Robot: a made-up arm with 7 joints. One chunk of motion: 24 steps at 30 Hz.
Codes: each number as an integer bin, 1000 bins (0 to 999) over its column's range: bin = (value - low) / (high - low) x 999, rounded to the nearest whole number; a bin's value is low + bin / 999 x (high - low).
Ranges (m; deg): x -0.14..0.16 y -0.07..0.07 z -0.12..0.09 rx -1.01..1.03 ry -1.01..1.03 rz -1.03..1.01
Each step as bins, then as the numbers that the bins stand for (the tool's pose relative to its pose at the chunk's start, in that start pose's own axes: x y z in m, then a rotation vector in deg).
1 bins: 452 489 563 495 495 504
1 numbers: -0.0043 -0.0015 -0.0017 0.00 0.00 0.00
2 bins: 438 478 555 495 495 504
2 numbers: -0.0085 -0.0030 -0.0033 0.00 0.00 0.00
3 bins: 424 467 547 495 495 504
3 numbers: -0.0127 -0.0046 -0.0050 0.00 0.00 0.00
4 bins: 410 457 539 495 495 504
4 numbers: -0.0169 -0.0060 -0.0067 0.00 0.00 0.00
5 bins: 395 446 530 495 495 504
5 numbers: -0.0214 -0.0075 -0.0086 0.00 0.00 0.00
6 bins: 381 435 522 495 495 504
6 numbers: -0.0256 -0.0090 -0.0103 0.00 0.00 0.00
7 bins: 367 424 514 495 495 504
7 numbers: -0.0298 -0.0106 -0.0120 0.00 0.00 0.00
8 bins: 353 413 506 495 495 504
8 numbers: -0.0340 -0.0121 -0.0136 0.00 0.00 0.00
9 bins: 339 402 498 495 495 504
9 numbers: -0.0382 -0.0137 -0.0153 0.00 0.00 0.00
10 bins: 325 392 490 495 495 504
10 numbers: -0.0424 -0.0151 -0.0170 0.00 0.00 0.00
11 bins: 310 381 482 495 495 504
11 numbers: -0.0469 -0.0166 -0.0187 0.00 0.00 0.00
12 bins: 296 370 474 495 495 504
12 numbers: -0.0511 -0.0181 -0.0204 0.00 0.00 0.00
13 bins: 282 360 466 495 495 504
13 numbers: -0.0553 -0.0195 -0.0220 0.00 0.00 0.00
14 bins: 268 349 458 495 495 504
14 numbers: -0.0595 -0.0211 -0.0237 0.00 0.00 0.00
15 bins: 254 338 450 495 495 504
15 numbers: -0.0637 -0.0226 -0.0254 0.00 0.00 0.00
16 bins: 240 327 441 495 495 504
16 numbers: -0.0679 -0.0242 -0.0273 0.00 0.00 0.00
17 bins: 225 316 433 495 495 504
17 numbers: -0.0724 -0.0257 -0.0290 0.00 0.00 0.00
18 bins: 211 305 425 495 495 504
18 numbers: -0.0766 -0.0273 -0.0307 0.00 0.00 0.00
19 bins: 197 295 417 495 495 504
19 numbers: -0.0808 -0.0287 -0.0323 0.00 0.00 0.00
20 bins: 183 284 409 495 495 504
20 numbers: -0.0850 -0.0302 -0.0340 0.00 0.00 0.00
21 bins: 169 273 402 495 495 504
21 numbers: -0.0892 -0.0317 -0.0355 0.00 0.00 0.00
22 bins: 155 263 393 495 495 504
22 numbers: -0.0935 -0.0331 -0.0374 0.00 0.00 0.00
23 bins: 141 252 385 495 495 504
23 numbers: -0.0977 -0.0347 -0.0391 0.00 0.00 0.00
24 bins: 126 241 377 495 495 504
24 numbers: -0.1022 -0.0362 -0.0408 0.00 0.00 0.00
